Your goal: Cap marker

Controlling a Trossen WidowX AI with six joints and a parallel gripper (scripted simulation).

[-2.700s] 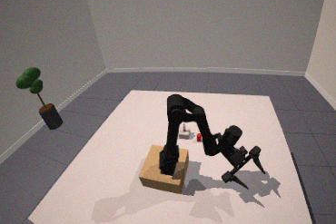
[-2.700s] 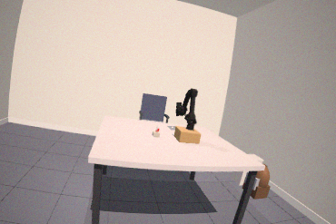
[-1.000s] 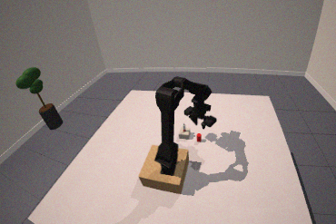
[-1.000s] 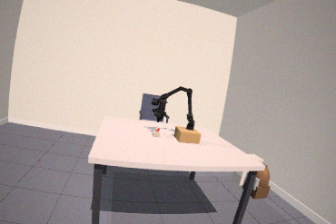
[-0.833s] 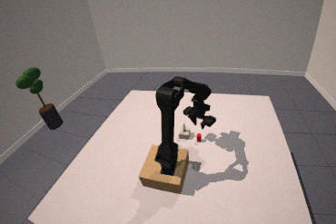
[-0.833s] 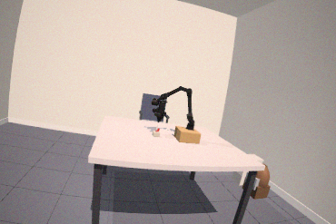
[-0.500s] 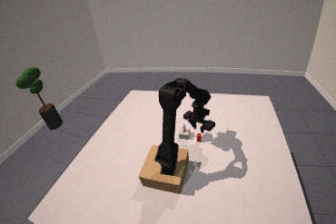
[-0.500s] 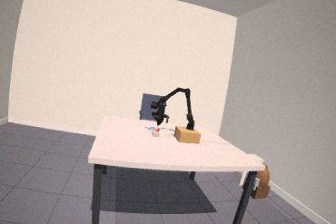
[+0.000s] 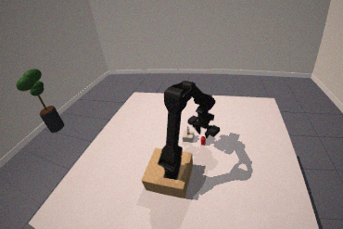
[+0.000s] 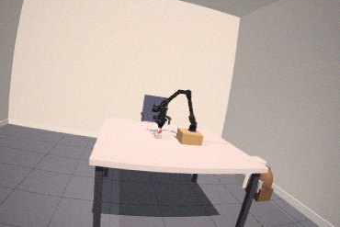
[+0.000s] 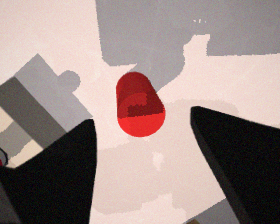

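The red cap is 40 mm below my gripper tip. From my gripper tip the other things lie so: holder block: 100 mm to the left, 40 mm below, 30 mm ahead.
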